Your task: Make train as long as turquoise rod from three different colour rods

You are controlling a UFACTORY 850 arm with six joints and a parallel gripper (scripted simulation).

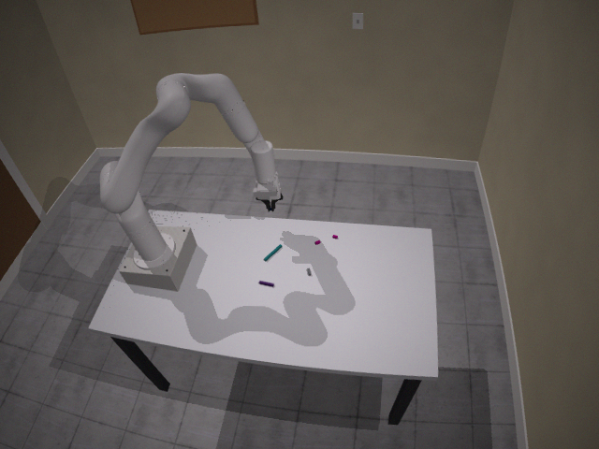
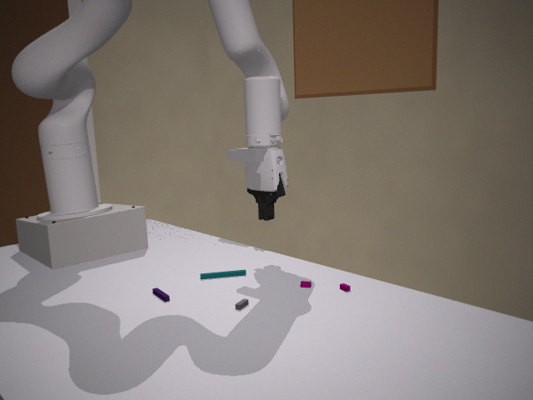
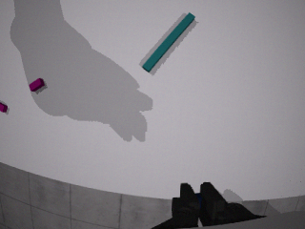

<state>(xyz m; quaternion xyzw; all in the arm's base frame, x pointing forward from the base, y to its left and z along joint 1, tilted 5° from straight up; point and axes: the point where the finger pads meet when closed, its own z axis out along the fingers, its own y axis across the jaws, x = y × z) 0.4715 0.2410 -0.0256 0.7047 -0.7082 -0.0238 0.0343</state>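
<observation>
My hand is 260 mm to the left of the grey rod, 170 mm short of it and 110 mm above it. The rest, counted from my hand: blue rod 20 mm below; then purple rod 320 mm to the right, 110 mm below; then turquoise rod 160 mm to the right, 110 mm below, 10 mm ahead.
</observation>
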